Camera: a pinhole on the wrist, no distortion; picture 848 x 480 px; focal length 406.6 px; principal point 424.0 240.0 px. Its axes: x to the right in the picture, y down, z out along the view. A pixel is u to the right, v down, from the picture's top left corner.
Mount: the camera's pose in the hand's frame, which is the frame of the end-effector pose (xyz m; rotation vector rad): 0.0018 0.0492 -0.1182 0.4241 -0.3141 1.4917
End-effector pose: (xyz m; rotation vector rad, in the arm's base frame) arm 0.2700 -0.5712 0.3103 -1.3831 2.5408 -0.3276
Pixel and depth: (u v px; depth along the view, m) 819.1 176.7 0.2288
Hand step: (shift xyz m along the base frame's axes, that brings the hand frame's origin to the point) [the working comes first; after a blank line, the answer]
In the camera's frame: 0.2223 -0.0356 0.2288

-0.0899 0.0052 -0.2223
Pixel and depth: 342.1 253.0 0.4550
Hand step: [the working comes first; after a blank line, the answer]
In the camera's frame: -0.0916 0.0145 0.4550

0.2608 -0.1545 -0.1607
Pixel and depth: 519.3 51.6 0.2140
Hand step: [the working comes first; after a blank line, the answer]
In the camera's frame: 0.0502 -0.0992 0.2140

-0.0293 -0.1089 -0.0910
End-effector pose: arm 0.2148 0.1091 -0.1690 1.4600 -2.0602 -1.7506
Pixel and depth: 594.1 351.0 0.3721
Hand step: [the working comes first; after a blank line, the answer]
In the camera's frame: 0.1557 0.1016 0.3721

-0.1453 0.2567 -0.0514
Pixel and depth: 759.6 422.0 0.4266
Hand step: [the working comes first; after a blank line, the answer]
In the camera's frame: 0.3521 0.1910 0.4266

-0.2806 0.3971 0.0558
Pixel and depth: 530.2 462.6 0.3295
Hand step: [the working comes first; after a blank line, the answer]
In the camera's frame: 0.0861 0.1804 0.3295

-0.0376 0.2721 -0.0191
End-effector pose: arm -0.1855 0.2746 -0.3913 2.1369 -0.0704 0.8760
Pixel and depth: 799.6 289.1 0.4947
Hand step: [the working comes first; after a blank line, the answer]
In the camera's frame: 0.4570 0.0597 0.4947

0.2242 -0.5301 -0.0788
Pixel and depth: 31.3 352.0 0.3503
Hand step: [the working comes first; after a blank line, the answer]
In the camera's frame: -0.3383 0.0965 0.3503

0.0881 0.2202 -0.3496
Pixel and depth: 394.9 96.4 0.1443
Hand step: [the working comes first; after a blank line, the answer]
In the camera's frame: -0.0103 -0.0510 0.1443

0.0552 0.0316 0.0180
